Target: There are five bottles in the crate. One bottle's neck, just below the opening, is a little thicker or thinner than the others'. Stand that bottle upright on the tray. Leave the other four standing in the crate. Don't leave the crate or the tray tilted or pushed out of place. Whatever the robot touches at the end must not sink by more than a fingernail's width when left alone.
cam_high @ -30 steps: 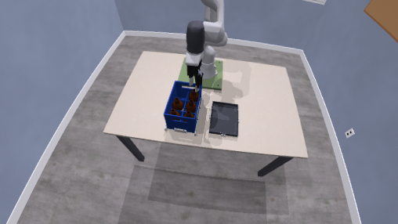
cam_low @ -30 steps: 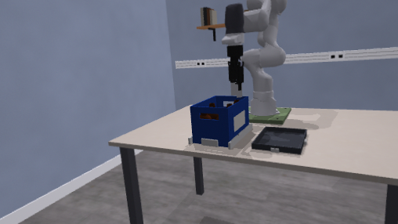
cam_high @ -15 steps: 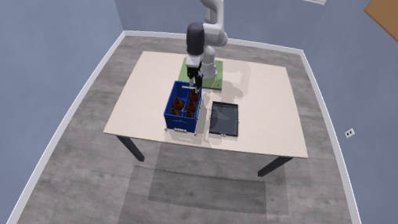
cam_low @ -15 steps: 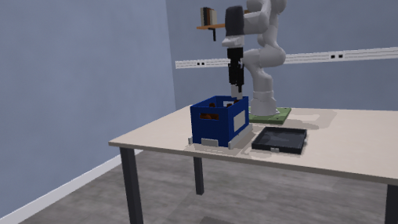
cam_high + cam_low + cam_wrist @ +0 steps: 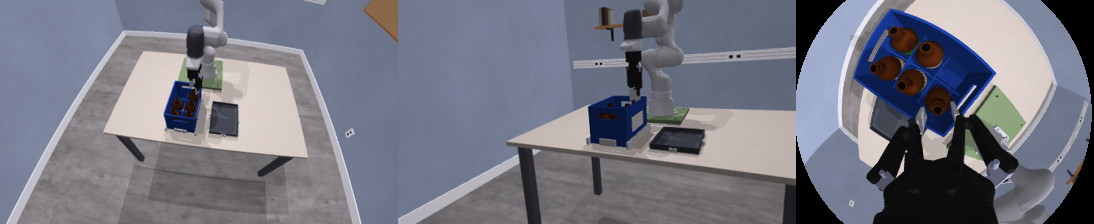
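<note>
Now: the bottle 100 mm below my hand. From my hand the other things lie so: blue crate (100 mm below, 80 mm ahead, 60 mm to the right); then dark tray (210 mm to the left, 170 mm below, 120 mm ahead).
</note>
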